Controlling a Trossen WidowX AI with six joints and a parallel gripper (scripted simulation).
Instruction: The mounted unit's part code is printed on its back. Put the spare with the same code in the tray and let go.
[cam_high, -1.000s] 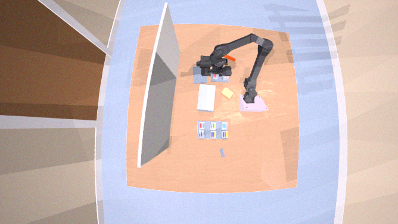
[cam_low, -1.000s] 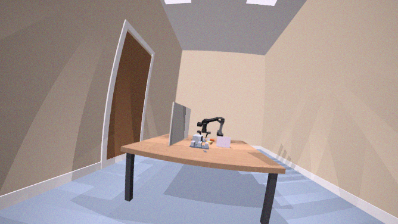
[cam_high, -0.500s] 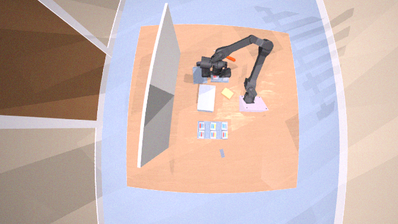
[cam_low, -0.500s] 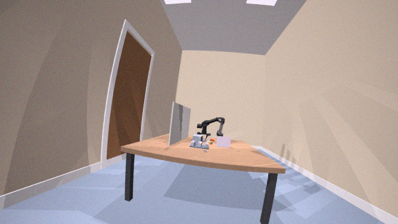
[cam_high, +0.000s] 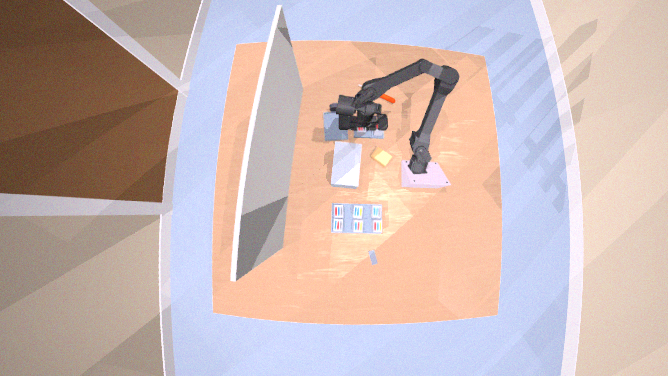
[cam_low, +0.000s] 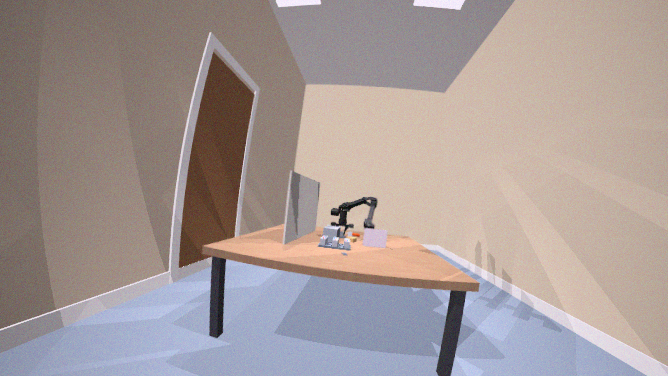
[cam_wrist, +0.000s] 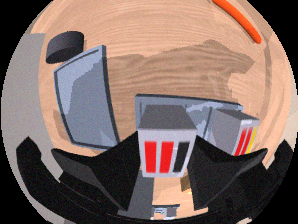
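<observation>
The low grey holder lies 40 mm behind my gripper tip and 10 mm below it. The rest, counted from my gripper tip: flat grey tray: 100 mm ahead, 30 mm to the right, 10 mm below; then tall grey panel: 300 mm ahead, 120 mm to the left, 210 mm above.
</observation>
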